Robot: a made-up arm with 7 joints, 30 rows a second.
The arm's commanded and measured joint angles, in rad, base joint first. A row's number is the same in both.
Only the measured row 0 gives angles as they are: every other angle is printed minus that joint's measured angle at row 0.
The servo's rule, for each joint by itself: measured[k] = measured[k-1] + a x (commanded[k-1-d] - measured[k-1]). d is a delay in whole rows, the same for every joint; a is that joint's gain. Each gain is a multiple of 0.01, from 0.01 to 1. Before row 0 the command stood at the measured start. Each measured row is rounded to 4 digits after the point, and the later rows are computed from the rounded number. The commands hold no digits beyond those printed.
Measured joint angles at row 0:
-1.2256 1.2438 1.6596 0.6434 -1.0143 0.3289 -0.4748
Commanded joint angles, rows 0 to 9:
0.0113 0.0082 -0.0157 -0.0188 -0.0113 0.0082 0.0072
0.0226 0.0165 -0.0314 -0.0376 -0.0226 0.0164 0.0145
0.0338 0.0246 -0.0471 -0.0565 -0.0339 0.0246 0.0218
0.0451 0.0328 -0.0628 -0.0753 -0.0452 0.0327 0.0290
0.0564 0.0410 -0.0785 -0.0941 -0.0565 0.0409 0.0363
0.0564 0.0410 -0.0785 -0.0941 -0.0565 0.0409 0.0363
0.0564 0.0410 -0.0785 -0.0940 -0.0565 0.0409 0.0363
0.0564 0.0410 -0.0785 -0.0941 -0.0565 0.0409 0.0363
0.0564 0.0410 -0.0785 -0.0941 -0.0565 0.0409 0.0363
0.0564 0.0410 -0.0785 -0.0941 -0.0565 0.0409 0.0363
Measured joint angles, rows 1 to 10:
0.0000 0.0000 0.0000 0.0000 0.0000 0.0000 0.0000
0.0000 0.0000 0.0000 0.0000 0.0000 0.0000 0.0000
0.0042 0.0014 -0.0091 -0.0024 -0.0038 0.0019 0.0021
0.0110 0.0040 -0.0220 -0.0070 -0.0102 0.0052 0.0057
0.0194 0.0075 -0.0366 -0.0134 -0.0183 0.0097 0.0104
0.0289 0.0118 -0.0518 -0.0214 -0.0274 0.0150 0.0158
0.0391 0.0168 -0.0673 -0.0309 -0.0373 0.0210 0.0217
0.0455 0.0209 -0.0738 -0.0391 -0.0438 0.0256 0.0259
0.0495 0.0243 -0.0765 -0.0462 -0.0481 0.0291 0.0289
0.0521 0.0271 -0.0777 -0.0524 -0.0510 0.0318 0.0310
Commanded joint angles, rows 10 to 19:
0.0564 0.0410 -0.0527 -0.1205 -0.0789 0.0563 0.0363
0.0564 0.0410 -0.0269 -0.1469 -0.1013 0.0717 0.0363
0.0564 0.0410 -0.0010 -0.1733 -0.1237 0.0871 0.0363
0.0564 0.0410 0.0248 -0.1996 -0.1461 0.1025 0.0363
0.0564 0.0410 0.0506 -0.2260 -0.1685 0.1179 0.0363
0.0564 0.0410 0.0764 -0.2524 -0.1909 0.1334 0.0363
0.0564 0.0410 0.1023 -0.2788 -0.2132 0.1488 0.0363
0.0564 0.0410 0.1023 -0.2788 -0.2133 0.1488 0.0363
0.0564 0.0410 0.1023 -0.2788 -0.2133 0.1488 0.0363
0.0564 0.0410 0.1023 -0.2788 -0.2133 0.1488 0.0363
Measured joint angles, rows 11 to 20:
0.0537 0.0295 -0.0782 -0.0578 -0.0529 0.0339 0.0325
0.0547 0.0315 -0.0784 -0.0625 -0.0541 0.0355 0.0336
0.0553 0.0331 -0.0635 -0.0700 -0.0625 0.0403 0.0344
0.0557 0.0344 -0.0423 -0.0800 -0.0757 0.0475 0.0350
0.0560 0.0355 -0.0183 -0.0921 -0.0920 0.0566 0.0354
0.0561 0.0364 0.0067 -0.1061 -0.1104 0.0672 0.0357
0.0562 0.0372 0.0322 -0.1217 -0.1302 0.0789 0.0359
0.0563 0.0378 0.0578 -0.1387 -0.1508 0.0914 0.0360
0.0563 0.0383 0.0836 -0.1569 -0.1720 0.1046 0.0361
0.0563 0.0388 0.0944 -0.1727 -0.1860 0.1148 0.0362

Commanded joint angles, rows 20 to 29:
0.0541 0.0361 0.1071 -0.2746 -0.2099 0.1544 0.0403
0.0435 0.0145 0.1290 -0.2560 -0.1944 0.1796 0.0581
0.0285 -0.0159 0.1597 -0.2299 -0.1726 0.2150 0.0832
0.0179 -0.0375 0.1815 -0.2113 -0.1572 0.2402 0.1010
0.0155 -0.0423 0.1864 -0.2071 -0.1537 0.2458 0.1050
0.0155 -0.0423 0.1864 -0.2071 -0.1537 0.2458 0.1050
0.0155 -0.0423 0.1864 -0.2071 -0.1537 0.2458 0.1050
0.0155 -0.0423 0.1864 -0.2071 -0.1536 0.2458 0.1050
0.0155 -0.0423 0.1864 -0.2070 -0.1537 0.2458 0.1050
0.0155 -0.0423 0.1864 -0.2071 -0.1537 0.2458 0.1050
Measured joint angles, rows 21 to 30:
0.0563 0.0392 0.0990 -0.1865 -0.1953 0.1226 0.0362
0.0563 0.0395 0.1009 -0.1985 -0.2014 0.1286 0.0362
0.0555 0.0389 0.1045 -0.2084 -0.2043 0.1345 0.0374
0.0511 0.0348 0.1187 -0.2146 -0.2009 0.1449 0.0434
0.0427 0.0262 0.1425 -0.2166 -0.1913 0.1610 0.0549
0.0335 0.0154 0.1651 -0.2159 -0.1797 0.1792 0.0683
0.0268 0.0056 0.1775 -0.2148 -0.1709 0.1945 0.0789
0.0226 -0.0025 0.1827 -0.2138 -0.1651 0.2063 0.0865
0.0200 -0.0093 0.1848 -0.2129 -0.1612 0.2154 0.0919
0.0183 -0.0149 0.1857 -0.2121 -0.1586 0.2224 0.0957

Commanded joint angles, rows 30 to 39:
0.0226 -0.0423 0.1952 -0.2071 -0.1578 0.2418 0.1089
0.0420 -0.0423 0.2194 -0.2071 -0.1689 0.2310 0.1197
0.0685 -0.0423 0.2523 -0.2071 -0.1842 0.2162 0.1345
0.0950 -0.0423 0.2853 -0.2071 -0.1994 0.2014 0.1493
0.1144 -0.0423 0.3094 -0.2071 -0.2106 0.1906 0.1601
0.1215 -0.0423 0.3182 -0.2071 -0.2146 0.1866 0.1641
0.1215 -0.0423 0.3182 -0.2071 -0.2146 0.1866 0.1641
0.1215 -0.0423 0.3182 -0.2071 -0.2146 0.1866 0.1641
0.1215 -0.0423 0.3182 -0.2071 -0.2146 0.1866 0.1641
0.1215 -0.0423 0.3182 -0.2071 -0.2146 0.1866 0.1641
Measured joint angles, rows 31 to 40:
0.0173 -0.0196 0.1861 -0.2114 -0.1569 0.2278 0.0984
0.0166 -0.0235 0.1863 -0.2108 -0.1558 0.2319 0.1003
0.0188 -0.0267 0.1915 -0.2103 -0.1565 0.2342 0.1028
0.0274 -0.0294 0.2077 -0.2099 -0.1607 0.2335 0.1077
0.0426 -0.0316 0.2336 -0.2095 -0.1687 0.2295 0.1155
0.0620 -0.0334 0.2636 -0.2092 -0.1791 0.2230 0.1253
0.0814 -0.0349 0.2902 -0.2089 -0.1898 0.2155 0.1354
0.0962 -0.0362 0.3064 -0.2087 -0.1982 0.2089 0.1437
0.1056 -0.0372 0.3132 -0.2085 -0.2038 0.2038 0.1496
0.1115 -0.0381 0.3161 -0.2083 -0.2075 0.1998 0.1538

